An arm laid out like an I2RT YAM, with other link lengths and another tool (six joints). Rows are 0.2 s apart.
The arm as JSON. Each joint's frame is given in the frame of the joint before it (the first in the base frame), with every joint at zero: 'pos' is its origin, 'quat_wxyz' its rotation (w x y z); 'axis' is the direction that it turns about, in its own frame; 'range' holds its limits. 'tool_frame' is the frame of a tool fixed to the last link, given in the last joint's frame.
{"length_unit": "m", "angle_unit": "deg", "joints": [
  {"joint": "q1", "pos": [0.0, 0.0, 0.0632], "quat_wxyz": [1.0, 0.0, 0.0, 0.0], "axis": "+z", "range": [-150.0, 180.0]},
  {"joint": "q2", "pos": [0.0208, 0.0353, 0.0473], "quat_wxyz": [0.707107, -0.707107, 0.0, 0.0], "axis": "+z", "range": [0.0, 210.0]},
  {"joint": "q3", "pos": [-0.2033, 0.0, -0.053], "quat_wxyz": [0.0, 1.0, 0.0, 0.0], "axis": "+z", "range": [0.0, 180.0]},
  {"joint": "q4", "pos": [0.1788, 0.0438, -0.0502], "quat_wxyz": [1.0, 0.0, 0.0, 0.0], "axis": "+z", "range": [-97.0, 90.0]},
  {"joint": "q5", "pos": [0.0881, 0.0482, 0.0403], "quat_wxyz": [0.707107, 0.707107, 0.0, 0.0], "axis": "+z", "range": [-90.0, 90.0]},
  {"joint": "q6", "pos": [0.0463, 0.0, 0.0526], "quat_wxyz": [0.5, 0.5, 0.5, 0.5], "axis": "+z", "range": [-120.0, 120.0]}
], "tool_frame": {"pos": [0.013, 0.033, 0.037], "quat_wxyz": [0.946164, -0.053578, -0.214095, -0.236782]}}
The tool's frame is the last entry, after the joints.
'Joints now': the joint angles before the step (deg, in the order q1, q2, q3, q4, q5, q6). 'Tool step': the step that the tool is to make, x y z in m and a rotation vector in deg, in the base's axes. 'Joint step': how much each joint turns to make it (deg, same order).
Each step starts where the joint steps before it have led.
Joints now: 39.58, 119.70, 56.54, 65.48, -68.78, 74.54
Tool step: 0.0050, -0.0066, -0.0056, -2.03, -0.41, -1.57
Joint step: -1.30, -1.66, -0.18, -7.12, 0.29, -5.04
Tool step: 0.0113, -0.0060, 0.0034, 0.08, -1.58, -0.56
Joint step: -1.95, -0.53, 2.08, -3.90, -1.32, -2.78
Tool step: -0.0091, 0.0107, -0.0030, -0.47, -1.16, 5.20
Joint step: 2.47, 0.78, 2.98, -5.58, -2.60, -4.24
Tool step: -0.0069, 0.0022, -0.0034, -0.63, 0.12, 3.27
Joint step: 1.09, 0.09, 0.92, -3.91, -2.09, -2.69
